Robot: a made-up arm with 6 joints.
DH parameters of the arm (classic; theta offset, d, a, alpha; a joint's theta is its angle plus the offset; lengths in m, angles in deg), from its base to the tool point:
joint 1: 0 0.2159 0 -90
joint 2: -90 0 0.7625 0
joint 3: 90 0.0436 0 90
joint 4: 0 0.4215 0 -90
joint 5: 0 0 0 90
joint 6: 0 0.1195 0 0
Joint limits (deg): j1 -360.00..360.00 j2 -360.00..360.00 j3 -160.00..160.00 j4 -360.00..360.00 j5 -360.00..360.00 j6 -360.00..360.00
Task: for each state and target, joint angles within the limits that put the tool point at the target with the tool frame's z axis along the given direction. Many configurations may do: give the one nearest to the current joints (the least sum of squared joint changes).
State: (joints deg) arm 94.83 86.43 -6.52 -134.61 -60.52 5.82
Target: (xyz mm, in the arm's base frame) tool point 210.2 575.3 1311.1 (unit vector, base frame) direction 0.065 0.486 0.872
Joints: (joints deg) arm 64.12 41.34 -34.50 -156.81 -22.95 5.82
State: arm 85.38 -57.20 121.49 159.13 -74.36 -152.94
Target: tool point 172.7 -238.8 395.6 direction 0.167 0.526 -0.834
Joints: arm 124.26 -76.97 152.20 154.08 -83.29 -152.94
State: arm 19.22 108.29 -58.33 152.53 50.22 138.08
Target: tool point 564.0 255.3 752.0 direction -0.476 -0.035 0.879
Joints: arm 18.97 88.54 -100.97 155.06 16.76 138.08
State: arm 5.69 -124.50 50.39 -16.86 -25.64 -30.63
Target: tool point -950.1 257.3 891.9 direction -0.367 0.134 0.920
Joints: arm -12.24 -75.20 46.94 29.30 6.23 -30.63
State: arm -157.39 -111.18 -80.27 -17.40 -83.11 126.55
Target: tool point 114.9 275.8 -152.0 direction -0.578 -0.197 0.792
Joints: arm -114.45 -109.81 -131.22 26.40 -91.00 126.55
